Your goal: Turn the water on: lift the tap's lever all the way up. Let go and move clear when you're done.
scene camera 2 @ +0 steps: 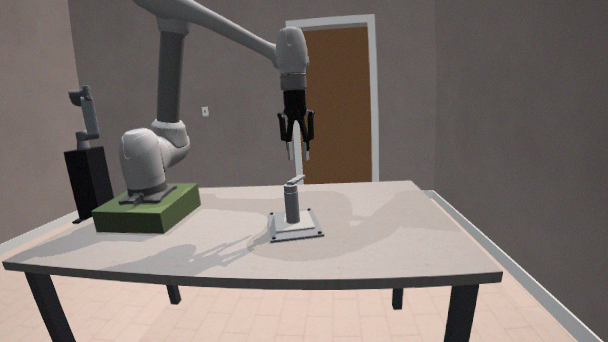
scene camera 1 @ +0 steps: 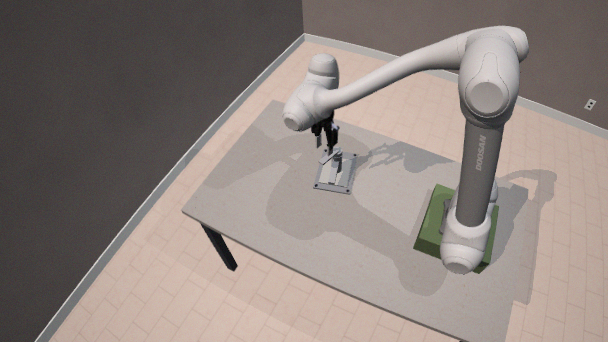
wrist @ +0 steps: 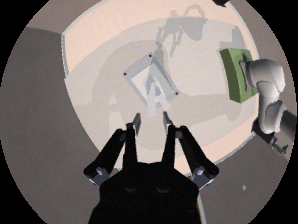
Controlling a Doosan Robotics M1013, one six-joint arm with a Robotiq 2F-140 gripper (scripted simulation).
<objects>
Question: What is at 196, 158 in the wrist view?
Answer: My gripper.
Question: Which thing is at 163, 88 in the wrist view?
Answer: A tap.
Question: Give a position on a tap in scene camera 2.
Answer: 293, 220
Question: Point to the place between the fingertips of my gripper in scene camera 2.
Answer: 298, 159
</objects>
